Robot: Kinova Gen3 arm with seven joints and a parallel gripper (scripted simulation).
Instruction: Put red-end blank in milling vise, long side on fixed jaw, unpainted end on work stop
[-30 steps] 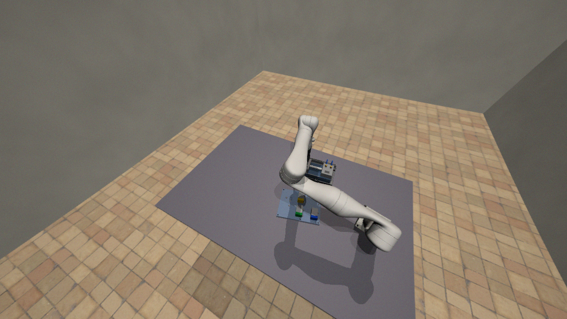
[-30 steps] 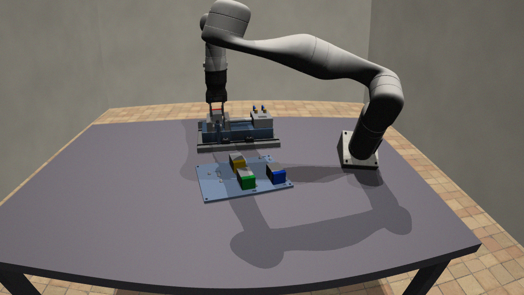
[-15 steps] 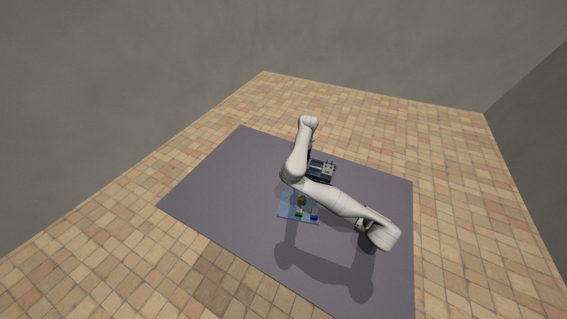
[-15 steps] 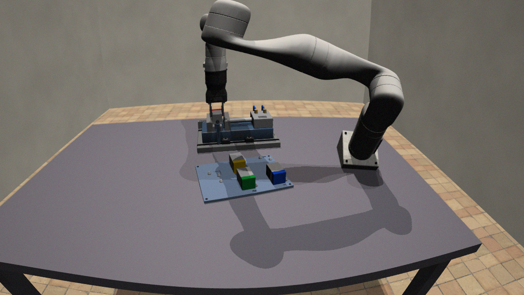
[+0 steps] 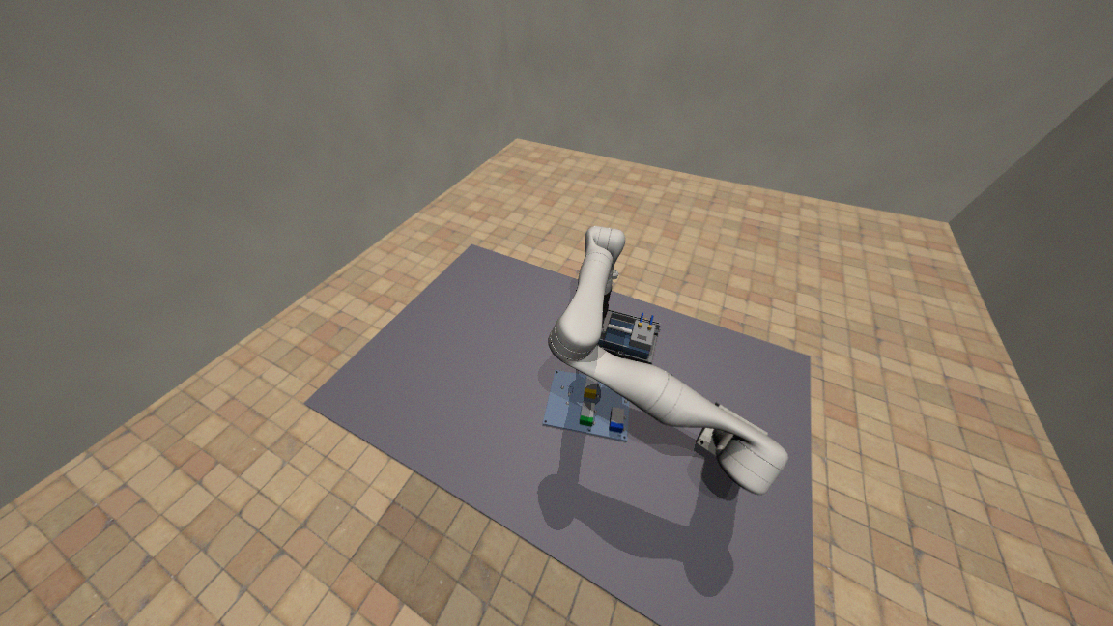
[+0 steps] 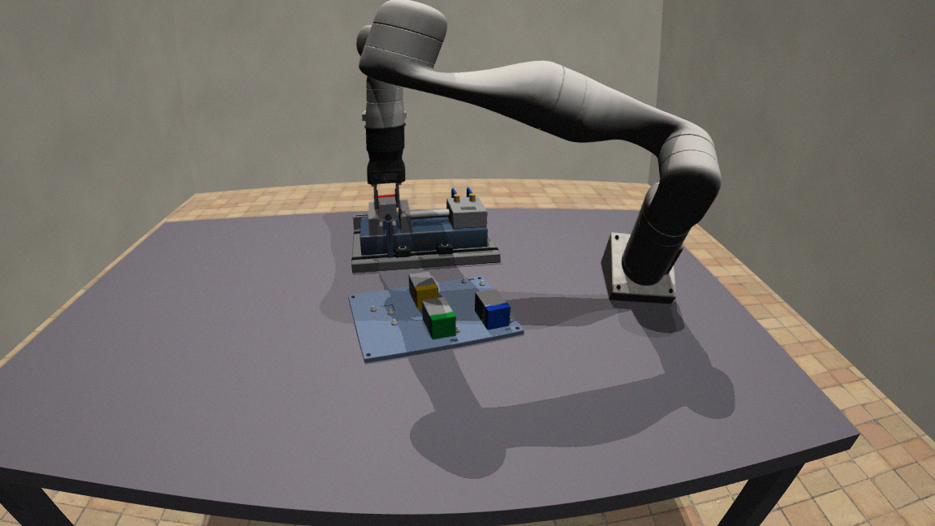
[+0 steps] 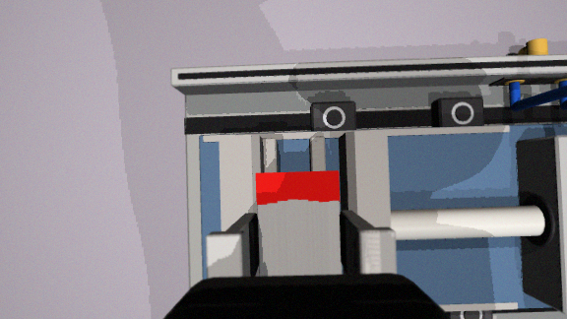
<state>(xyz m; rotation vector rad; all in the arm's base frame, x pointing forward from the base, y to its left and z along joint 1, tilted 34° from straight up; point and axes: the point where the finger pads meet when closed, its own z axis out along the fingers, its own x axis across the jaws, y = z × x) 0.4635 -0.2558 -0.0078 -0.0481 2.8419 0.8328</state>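
Right now the red-ended blank is 2 cm below my hand. The rest, counted from my hand: work stop 5 cm to the left, 3 cm below; sliding jaw 4 cm behind, 4 cm below; fixed jaw 3 cm ahead, 4 cm below.
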